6 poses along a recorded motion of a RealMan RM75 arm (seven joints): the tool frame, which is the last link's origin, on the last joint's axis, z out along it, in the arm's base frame.
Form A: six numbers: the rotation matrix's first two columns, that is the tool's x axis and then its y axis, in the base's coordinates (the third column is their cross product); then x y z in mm.
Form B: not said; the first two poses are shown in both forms.
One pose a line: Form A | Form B
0.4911, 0.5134, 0.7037, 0.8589, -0.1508, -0.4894, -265.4, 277.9, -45.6 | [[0.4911, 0.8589, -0.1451, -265.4], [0.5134, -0.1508, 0.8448, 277.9], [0.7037, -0.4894, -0.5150, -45.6], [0, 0, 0, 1]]
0.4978, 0.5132, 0.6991, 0.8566, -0.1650, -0.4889, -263.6, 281.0, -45.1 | [[0.4978, 0.8566, -0.1356, -263.6], [0.5132, -0.1650, 0.8422, 281.0], [0.6991, -0.4889, -0.5217, -45.1], [0, 0, 0, 1]]
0.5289, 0.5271, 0.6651, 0.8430, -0.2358, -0.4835, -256.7, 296.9, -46.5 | [[0.5289, 0.8430, -0.0980, -256.7], [0.5271, -0.2358, 0.8164, 296.9], [0.6651, -0.4835, -0.5691, -46.5], [0, 0, 0, 1]]
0.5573, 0.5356, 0.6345, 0.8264, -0.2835, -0.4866, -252.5, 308.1, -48.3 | [[0.5573, 0.8264, -0.0807, -252.5], [0.5356, -0.2835, 0.7955, 308.1], [0.6345, -0.4866, -0.6006, -48.3], [0, 0, 0, 1]]
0.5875, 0.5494, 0.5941, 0.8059, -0.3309, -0.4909, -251.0, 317.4, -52.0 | [[0.5875, 0.8059, -0.0731, -251.0], [0.5494, -0.3309, 0.7672, 317.4], [0.5941, -0.4909, -0.6372, -52.0], [0, 0, 0, 1]]
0.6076, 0.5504, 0.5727, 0.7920, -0.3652, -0.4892, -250.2, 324.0, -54.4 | [[0.6076, 0.7920, -0.0601, -250.2], [0.5504, -0.3652, 0.7508, 324.0], [0.5727, -0.4892, -0.6578, -54.4], [0, 0, 0, 1]]
